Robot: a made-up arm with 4 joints. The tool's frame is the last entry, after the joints.
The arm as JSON. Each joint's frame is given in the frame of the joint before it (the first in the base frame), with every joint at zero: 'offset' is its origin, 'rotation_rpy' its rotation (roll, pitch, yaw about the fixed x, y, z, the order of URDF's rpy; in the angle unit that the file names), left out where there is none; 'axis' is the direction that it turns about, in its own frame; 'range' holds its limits. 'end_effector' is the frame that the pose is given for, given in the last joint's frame.
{
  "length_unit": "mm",
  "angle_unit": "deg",
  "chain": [
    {
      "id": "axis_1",
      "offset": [
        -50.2,
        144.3,
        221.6
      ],
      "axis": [
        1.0,
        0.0,
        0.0
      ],
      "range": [
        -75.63,
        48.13
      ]
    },
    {
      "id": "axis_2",
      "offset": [
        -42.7,
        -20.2,
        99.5
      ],
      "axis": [
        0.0,
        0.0,
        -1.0
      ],
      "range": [
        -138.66,
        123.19
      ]
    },
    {
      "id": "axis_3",
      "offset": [
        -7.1,
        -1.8,
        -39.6
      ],
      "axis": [
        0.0,
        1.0,
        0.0
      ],
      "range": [
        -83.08,
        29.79
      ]
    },
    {
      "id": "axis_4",
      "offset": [
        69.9,
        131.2,
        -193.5
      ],
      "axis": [
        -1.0,
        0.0,
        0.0
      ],
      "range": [
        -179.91,
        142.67
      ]
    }
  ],
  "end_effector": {
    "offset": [
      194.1,
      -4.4,
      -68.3
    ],
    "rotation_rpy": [
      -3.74,
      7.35,
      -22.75
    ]
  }
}
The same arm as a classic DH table. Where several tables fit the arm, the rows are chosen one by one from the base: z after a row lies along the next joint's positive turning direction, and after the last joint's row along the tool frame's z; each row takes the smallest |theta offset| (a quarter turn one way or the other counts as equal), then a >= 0, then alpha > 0; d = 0 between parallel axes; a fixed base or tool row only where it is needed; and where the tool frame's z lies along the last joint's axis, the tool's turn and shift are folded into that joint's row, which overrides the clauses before.
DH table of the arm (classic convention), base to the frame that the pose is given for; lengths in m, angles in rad. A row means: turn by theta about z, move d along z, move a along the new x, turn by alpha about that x. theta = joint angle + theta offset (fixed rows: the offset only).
base (fixed): d 0.2216  theta offset 1.5708  a 0.1443  alpha 1.5708
axis_1: d -0.0929  theta offset 0  a -0.0202  alpha 1.5708
axis_2: d -0.0599  theta offset -1.5708  a 0.0071  alpha -1.5708
axis_3: d 0.1294  theta offset -1.5708  a 0.1935  alpha -1.5708
axis_4: d -0.2739  theta offset -1.5599  a -0.0037  alpha 1.7142
tool (fixed): d -0.0691  theta offset -1.9629  a 0  alpha 0
Joint limits (rad, base to tool): -1.32..0.84 -2.4201..2.1501 -1.45..0.5199 -3.14..2.4901

